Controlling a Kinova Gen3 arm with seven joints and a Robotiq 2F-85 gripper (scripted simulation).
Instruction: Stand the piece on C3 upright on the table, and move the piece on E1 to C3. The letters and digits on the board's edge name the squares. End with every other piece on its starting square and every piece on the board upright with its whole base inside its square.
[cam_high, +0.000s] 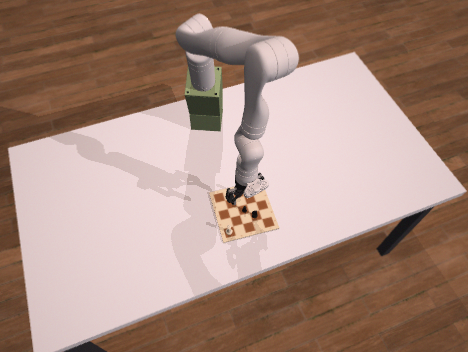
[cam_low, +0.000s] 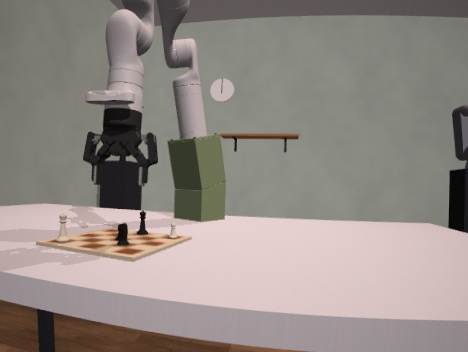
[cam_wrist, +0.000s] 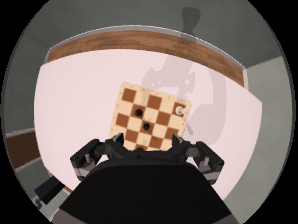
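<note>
Right now the black pawn is 10 cm below my hand. Also, from my hand: white pawn (10 cm below, 8 cm to the left, 8 cm behind); then black piece (9 cm below, 8 cm behind); then chessboard (12 cm below, 1 cm behind).
</note>
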